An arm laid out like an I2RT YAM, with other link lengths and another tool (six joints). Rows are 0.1 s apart.
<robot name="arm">
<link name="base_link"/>
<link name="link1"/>
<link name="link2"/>
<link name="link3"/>
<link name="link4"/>
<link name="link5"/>
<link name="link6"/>
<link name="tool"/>
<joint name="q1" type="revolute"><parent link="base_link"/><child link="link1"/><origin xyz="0.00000 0.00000 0.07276" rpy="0.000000 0.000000 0.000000"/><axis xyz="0 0 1"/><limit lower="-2.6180" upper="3.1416"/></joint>
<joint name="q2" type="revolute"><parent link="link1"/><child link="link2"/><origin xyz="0.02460 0.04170 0.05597" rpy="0.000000 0.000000 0.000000"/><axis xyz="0 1 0"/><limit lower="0.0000" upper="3.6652"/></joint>
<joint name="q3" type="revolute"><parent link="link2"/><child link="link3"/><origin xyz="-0.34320 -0.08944 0.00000" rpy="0.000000 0.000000 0.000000"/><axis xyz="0 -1 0"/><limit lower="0.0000" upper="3.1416"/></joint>
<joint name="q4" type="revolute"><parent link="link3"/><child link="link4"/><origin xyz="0.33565 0.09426 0.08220" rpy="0.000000 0.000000 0.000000"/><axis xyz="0 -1 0"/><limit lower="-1.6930" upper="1.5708"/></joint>
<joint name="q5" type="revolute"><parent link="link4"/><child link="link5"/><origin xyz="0.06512 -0.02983 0.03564" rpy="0.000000 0.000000 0.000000"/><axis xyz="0 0 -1"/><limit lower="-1.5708" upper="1.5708"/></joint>
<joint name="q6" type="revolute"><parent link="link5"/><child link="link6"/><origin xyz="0.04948 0.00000 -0.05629" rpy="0.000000 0.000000 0.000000"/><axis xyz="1 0 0"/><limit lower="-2.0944" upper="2.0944"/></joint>
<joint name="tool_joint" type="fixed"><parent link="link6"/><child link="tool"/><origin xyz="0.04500 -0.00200 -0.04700" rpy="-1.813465 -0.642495 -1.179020"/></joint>
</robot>
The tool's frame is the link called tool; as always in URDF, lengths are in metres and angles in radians.
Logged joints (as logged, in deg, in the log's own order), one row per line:
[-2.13 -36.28 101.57 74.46 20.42 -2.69]
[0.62 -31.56 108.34 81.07 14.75 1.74]
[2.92 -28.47 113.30 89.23 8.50 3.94]
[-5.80 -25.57 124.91 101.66 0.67 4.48]
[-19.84 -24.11 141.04 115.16 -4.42 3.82]
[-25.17 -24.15 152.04 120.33 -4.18 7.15]
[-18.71 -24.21 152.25 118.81 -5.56 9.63]
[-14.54 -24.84 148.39 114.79 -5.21 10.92]
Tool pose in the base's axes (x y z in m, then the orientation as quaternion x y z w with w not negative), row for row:
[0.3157 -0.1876 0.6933 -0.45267 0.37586 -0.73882 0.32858]
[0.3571 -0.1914 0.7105 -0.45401 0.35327 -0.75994 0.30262]
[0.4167 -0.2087 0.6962 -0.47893 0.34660 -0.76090 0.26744]
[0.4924 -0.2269 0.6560 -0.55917 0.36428 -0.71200 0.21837]
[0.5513 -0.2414 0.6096 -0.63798 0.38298 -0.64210 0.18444]
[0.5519 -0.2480 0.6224 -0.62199 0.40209 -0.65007 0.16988]
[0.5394 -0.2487 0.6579 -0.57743 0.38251 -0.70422 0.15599]
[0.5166 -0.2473 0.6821 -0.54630 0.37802 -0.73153 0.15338]
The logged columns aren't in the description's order. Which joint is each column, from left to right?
Columns, left to right: q4, q1, q3, q2, q6, q5.
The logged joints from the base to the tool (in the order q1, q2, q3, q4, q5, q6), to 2 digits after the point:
[-36.28 74.46 101.57 -2.13 -2.69 20.42]
[-31.56 81.07 108.34 0.62 1.74 14.75]
[-28.47 89.23 113.30 2.92 3.94 8.50]
[-25.57 101.66 124.91 -5.80 4.48 0.67]
[-24.11 115.16 141.04 -19.84 3.82 -4.42]
[-24.15 120.33 152.04 -25.17 7.15 -4.18]
[-24.21 118.81 152.25 -18.71 9.63 -5.56]
[-24.84 114.79 148.39 -14.54 10.92 -5.21]

